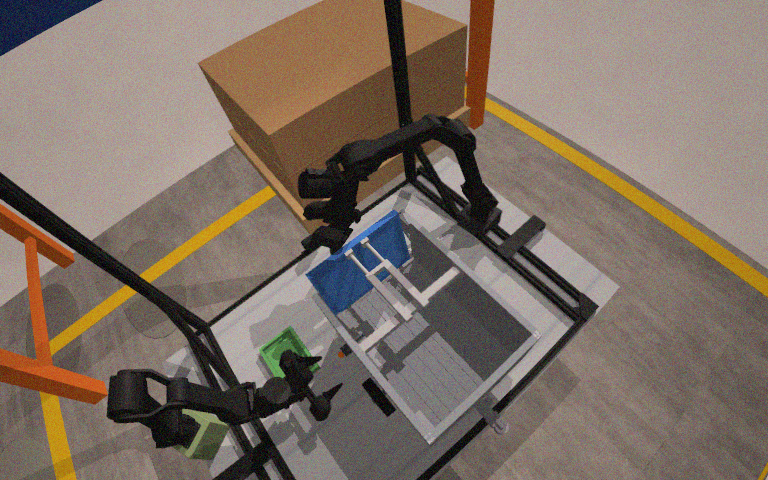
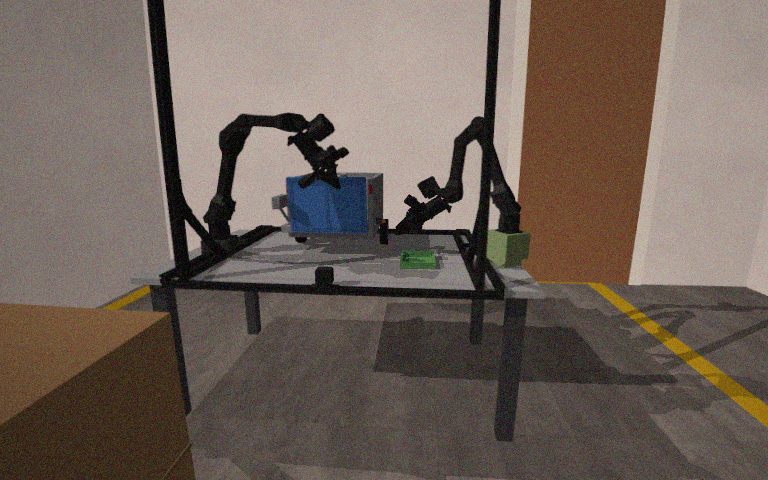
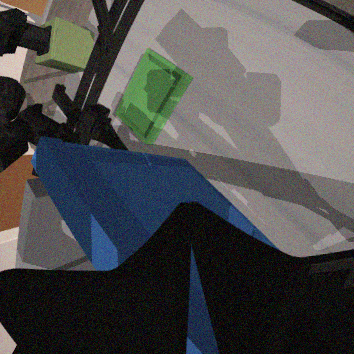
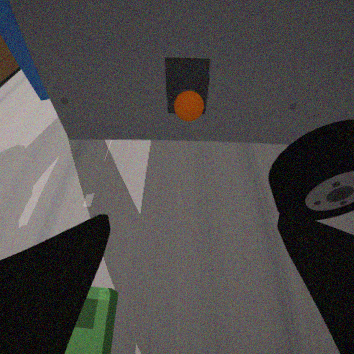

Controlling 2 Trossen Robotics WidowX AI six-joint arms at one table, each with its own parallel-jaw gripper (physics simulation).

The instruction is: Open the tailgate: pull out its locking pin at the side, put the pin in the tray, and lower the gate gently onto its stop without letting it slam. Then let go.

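Frame: origin at the left arm's base, x left, y back, z up, level; centimetres.
Seen in the pictures: left gripper, fingertip midpoint: [image 2: 339,189] [image 3: 187,210]; right gripper, fingertip midpoint: [image 1: 331,370] [image 2: 395,231] [image 4: 194,221]; left arm's base, origin of the base link: [image 1: 480,211] [image 2: 219,237]; right arm's base, origin of the base link: [image 1: 185,430] [image 2: 508,231] [image 3: 44,40].
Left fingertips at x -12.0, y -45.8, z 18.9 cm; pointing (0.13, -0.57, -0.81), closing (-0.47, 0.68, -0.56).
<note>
Pixels of each thing's top centre, then the offset from my left fingertips to it. "pt": a spot on its surface instead.
- grey truck bed, surface spot: [image 1: 434,419] pt dx +41.4, dy -10.0, dz -15.5 cm
- locking pin's orange head, middle of its top: [image 4: 189,92] [image 1: 340,354] [image 2: 383,219] dx +14.7, dy -14.7, dz -12.6 cm
- grey side panel, surface spot: [image 4: 263,53] pt dx +19.0, dy -12.5, dz -11.5 cm
- green tray, middle of its top: [image 3: 145,95] [image 1: 287,357] [image 2: 417,256] dx +0.6, dy -26.1, dz -23.0 cm
- black wheel, surface spot: [image 4: 316,175] pt dx +23.9, dy -16.3, dz -17.9 cm
The blue tailgate [image 1: 354,273] [image 2: 327,210] [image 3: 123,189] stands upright at the end of the grey truck bed [image 1: 434,419]. My left gripper [image 1: 331,239] [image 2: 327,177] [image 3: 187,210] is shut with nothing between the fingers; its tips rest at the gate's top edge. The locking pin's orange head [image 4: 189,105] [image 1: 340,354] [image 2: 383,221] sits in a dark slot in the grey side panel [image 4: 263,53]. My right gripper [image 1: 327,376] [image 2: 401,228] [image 4: 194,221] is open and empty, a short way in front of the pin. The green tray [image 1: 274,350] [image 2: 417,259] [image 3: 154,95] [image 4: 93,323] lies on the table beside the right gripper.
A black wheel [image 4: 316,175] of the bed sits just right of the pin. A pale green box [image 1: 206,435] [image 2: 508,248] [image 3: 67,43] stands at the right arm's base. A big cardboard box [image 1: 334,81] and an orange post [image 1: 479,62] stand behind the table. A black block [image 1: 377,395] [image 2: 324,275] lies near the table's front edge.
</note>
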